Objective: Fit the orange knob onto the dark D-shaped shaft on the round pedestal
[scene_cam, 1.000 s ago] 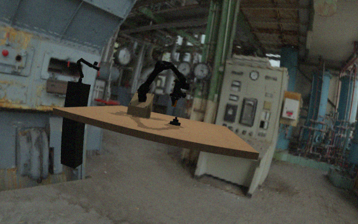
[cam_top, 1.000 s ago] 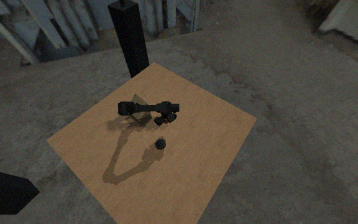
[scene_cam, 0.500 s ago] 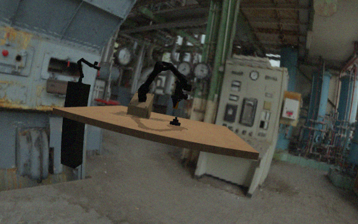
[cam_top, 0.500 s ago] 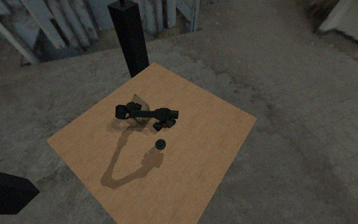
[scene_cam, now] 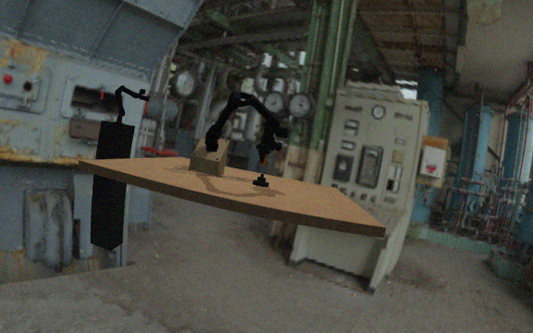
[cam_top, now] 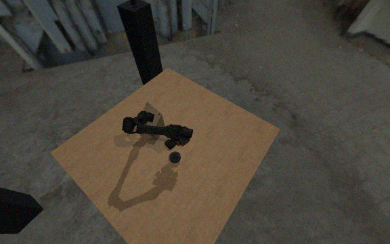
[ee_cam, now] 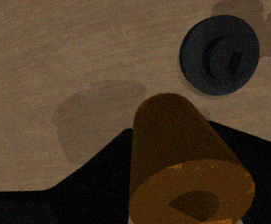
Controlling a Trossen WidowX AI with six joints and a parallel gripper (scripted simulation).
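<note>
My gripper tip is now 10 mm short of the dark round pedestal, 80 mm to the left of it and 80 mm above it. Round my gripper tip: orange knob 20 mm above.
</note>
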